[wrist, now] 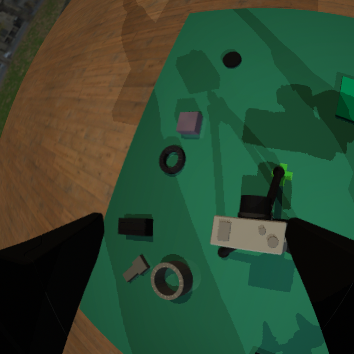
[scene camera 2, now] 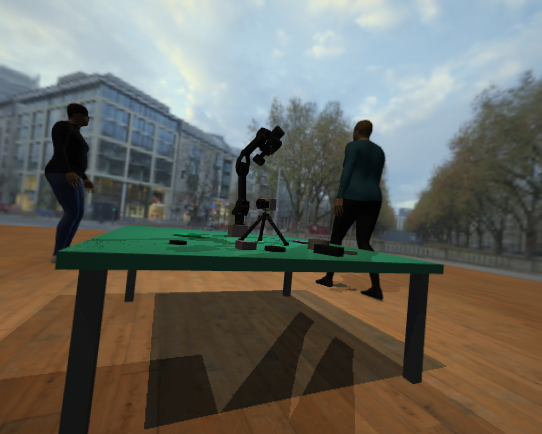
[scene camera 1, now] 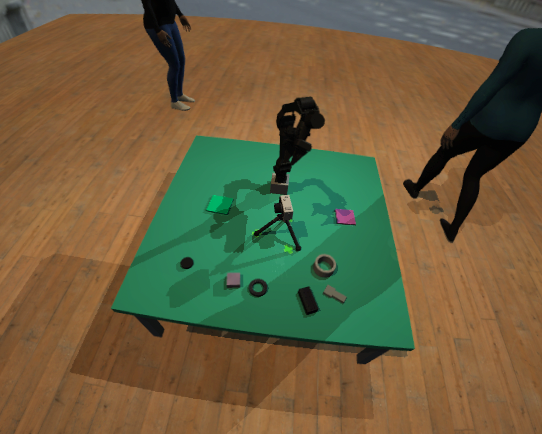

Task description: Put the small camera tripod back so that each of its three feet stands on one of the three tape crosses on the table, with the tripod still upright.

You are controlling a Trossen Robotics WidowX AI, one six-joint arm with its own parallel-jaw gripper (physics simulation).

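Places are measured from the arm's base along level axes (x back, y down, z right), in centimetres.
Where they show: gripper, fingertip midpoint: [wrist: 199, 226] [scene camera 2: 265, 159] [scene camera 1: 287, 164]; arm's base, origin of the base link: [scene camera 2: 239, 224] [scene camera 1: 281, 179].
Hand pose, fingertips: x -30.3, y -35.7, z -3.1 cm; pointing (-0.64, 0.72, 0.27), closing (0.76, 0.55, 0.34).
Each offset is from my fingertips to the top centre of the thing. "pt": to the spot under its first point. Level surfaces: height alone.
The tripod @[pt dx -7.7, dy +35.3, dz -6.7 cm] [scene camera 1: 291, 233] [scene camera 2: 264, 220] with a pale camera [scene camera 1: 286, 205] [scene camera 2: 270, 204] [wrist: 249, 234] on top stands upright. Its left foot @[pt dx -6.8, dy +41.8, dz +10.5 cm] [scene camera 1: 256, 234] [wrist: 278, 171] is on the edge of a green tape cross @[dx -5.1, dy +43.1, dz +10.5 cm] [wrist: 286, 175]. In scene camera 1 its front right foot @[pt dx -11.5, dy +41.5, dz -11.3 cm] [scene camera 1: 298, 248] stands just right of another cross @[dx -11.7, dy +43.1, dz -6.5 cm] [scene camera 1: 288, 249], off it. Behind the camera, a bit of green [scene camera 1: 291, 220] shows; the third foot is hidden there. My gripper [scene camera 2: 269, 146] [wrist: 199, 226] is open and empty, high above the table, with the camera body seen toward the right finger in the wrist view.
On the green table @[dy +43.2 cm] [scene camera 1: 165, 285] are a pink block @[dx -33.9, dy +40.3, dz +16.0 cm] [scene camera 1: 233, 280], black ring @[dx -35.2, dy +41.6, dz +4.6 cm] [scene camera 1: 258, 287], black box @[dx -37.9, dy +39.6, dz -17.7 cm] [scene camera 1: 308, 300], grey piece @[dx -32.6, dy +41.6, dz -30.0 cm] [scene camera 1: 335, 294], grey ring @[dx -19.5, dy +38.3, dz -24.4 cm] [scene camera 1: 325, 265], black disc @[dx -29.1, dy +42.1, dz +39.6 cm] [scene camera 1: 187, 262], green square @[pt dx +9.7, dy +42.2, dz +33.8 cm] [scene camera 1: 220, 204] and magenta square @[pt dx +15.2, dy +42.2, dz -35.9 cm] [scene camera 1: 345, 216]. Two people stand beyond the table.
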